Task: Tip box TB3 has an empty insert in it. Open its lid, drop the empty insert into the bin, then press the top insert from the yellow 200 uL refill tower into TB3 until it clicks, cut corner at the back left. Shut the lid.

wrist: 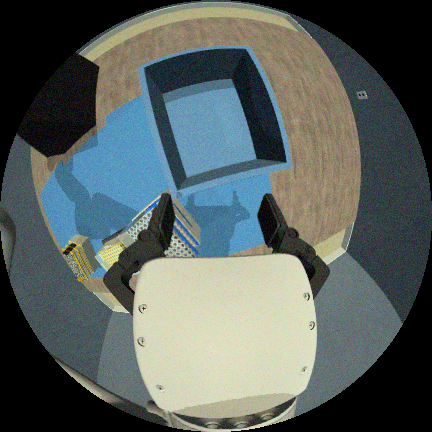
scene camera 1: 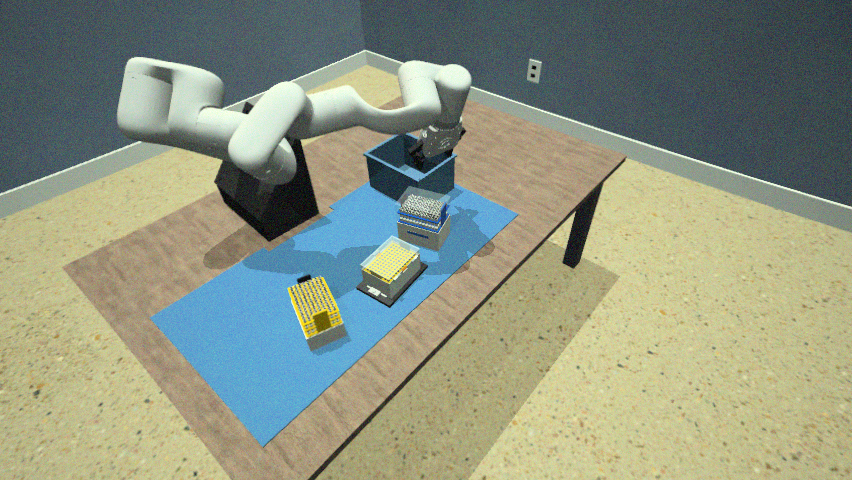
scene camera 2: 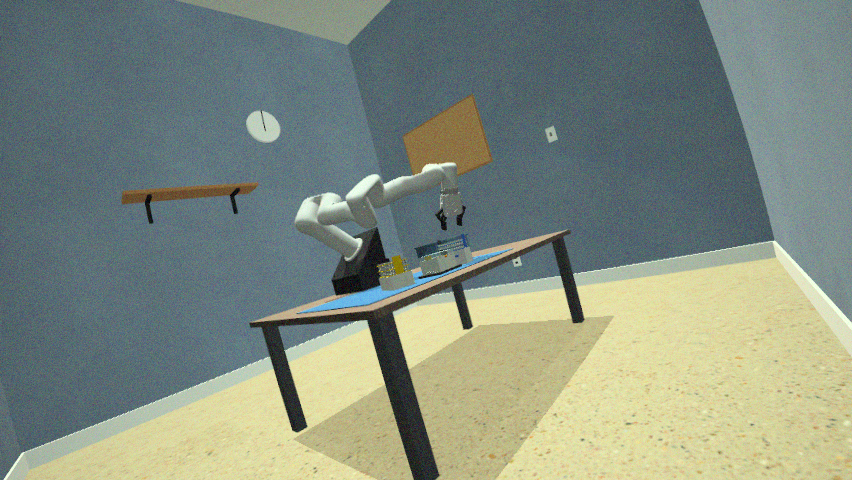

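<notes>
My gripper [scene camera 1: 434, 158] [scene camera 2: 451, 226] [wrist: 217, 203] is open and empty, high above the table by the bin. The blue bin [scene camera 1: 386, 178] [wrist: 267, 115] lies beyond the fingertips in the wrist view, with no insert showing inside. A grey tip box with a clear lid and yellow grid [scene camera 1: 390, 262] [scene camera 2: 438, 263] [wrist: 112, 252] sits on a black base, probably TB3; its label is unreadable. The lid looks down over the grid. The yellow refill tower [scene camera 1: 315, 304] [scene camera 2: 396, 280] [wrist: 80, 260] stands farther from the bin. The cut corners are too small to tell.
A grey box with blue layers and a clear cover [scene camera 1: 422, 223] [wrist: 185, 235] stands between the bin and the tip box, partly behind a finger in the wrist view. The blue mat [scene camera 1: 238, 357] lies on the wooden table [scene camera 1: 548, 146]. The arm's black pedestal [scene camera 1: 268, 205] stands at the table's back.
</notes>
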